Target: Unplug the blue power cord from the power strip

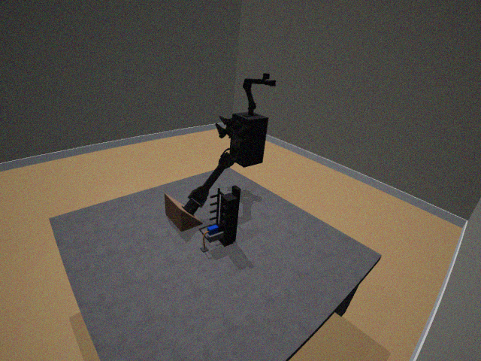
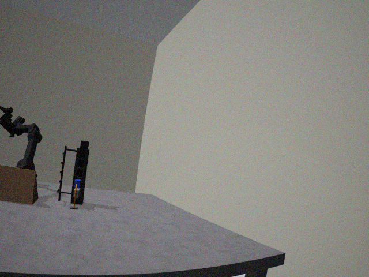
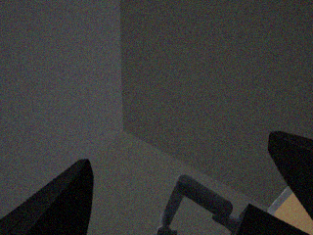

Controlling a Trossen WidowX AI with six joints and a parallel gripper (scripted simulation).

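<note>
My gripper tip is 640 mm short of the blue plug, 420 mm to the left of it and 310 mm above it.
</note>
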